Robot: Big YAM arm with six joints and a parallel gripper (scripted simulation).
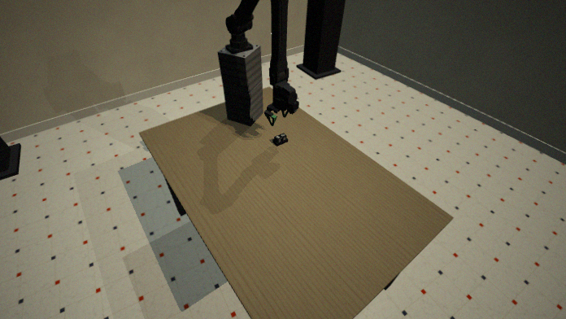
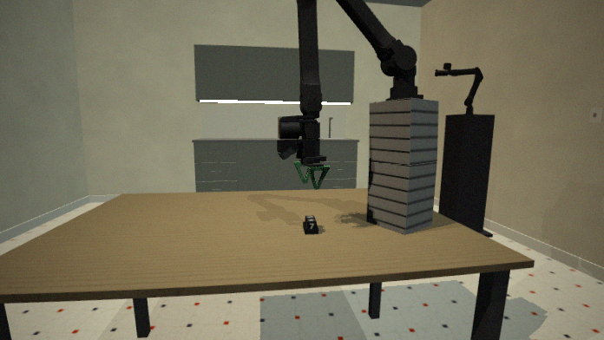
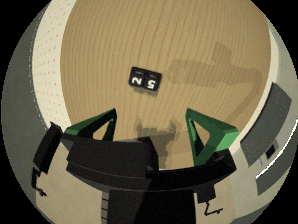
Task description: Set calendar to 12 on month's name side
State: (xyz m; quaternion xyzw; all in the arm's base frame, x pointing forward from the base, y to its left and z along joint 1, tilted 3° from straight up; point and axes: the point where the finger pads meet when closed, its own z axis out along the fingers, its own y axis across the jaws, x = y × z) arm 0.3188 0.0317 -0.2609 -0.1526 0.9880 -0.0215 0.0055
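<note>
Now: hand 140 mm above the black calendar tray and 20 mm to the right of it.
</note>
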